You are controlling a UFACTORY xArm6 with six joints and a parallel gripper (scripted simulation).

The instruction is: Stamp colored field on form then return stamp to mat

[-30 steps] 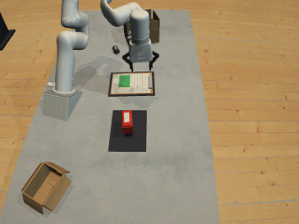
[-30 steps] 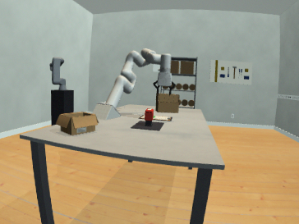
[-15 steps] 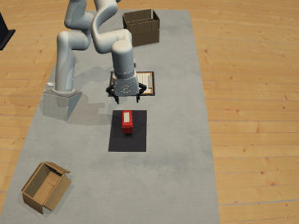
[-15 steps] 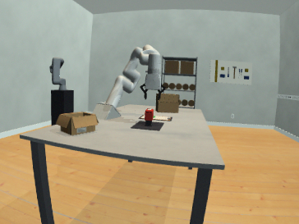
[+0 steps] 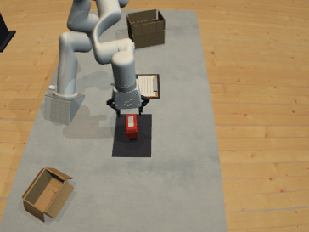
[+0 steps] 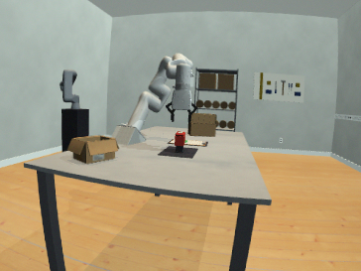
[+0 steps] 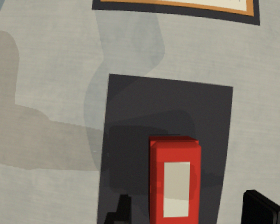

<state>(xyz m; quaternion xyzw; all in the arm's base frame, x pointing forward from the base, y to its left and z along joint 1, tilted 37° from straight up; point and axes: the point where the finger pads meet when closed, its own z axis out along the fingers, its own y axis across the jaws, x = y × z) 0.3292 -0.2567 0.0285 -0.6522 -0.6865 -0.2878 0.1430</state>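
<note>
The red stamp lies 120 mm below my hand. Round my hand: dark mat 170 mm below; then black object 120 mm behind, 570 mm to the left, 150 mm below.
</note>
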